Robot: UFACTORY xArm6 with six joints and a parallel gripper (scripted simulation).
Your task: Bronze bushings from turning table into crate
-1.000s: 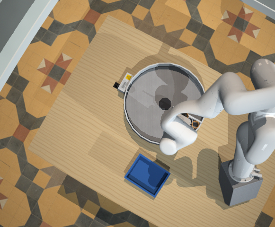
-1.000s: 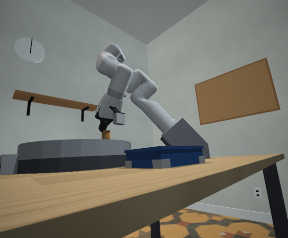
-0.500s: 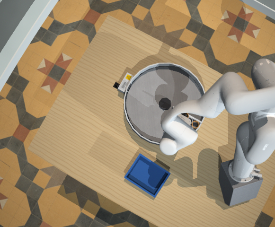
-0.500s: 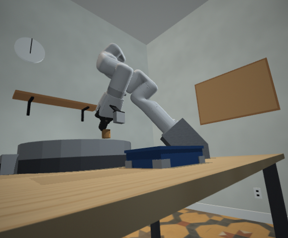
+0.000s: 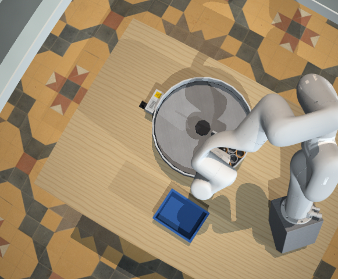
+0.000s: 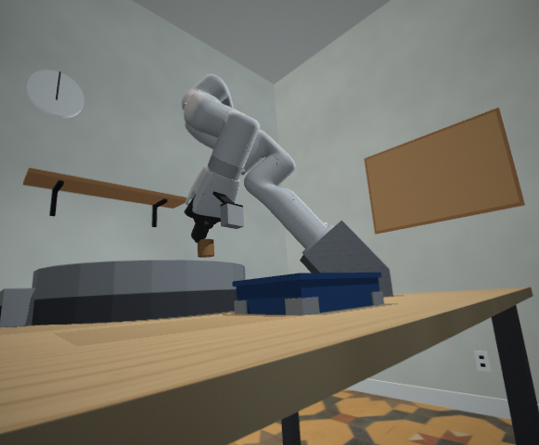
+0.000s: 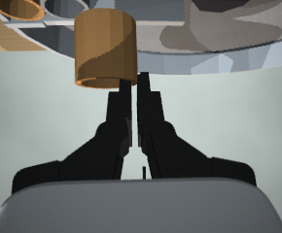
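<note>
Right now the blue crate is 6 cm ahead of my hand, 30 cm to the left of it and 15 cm below it. From my hand the other things lie so: turning table 9 cm ahead, 8 cm to the right, 13 cm below.
</note>
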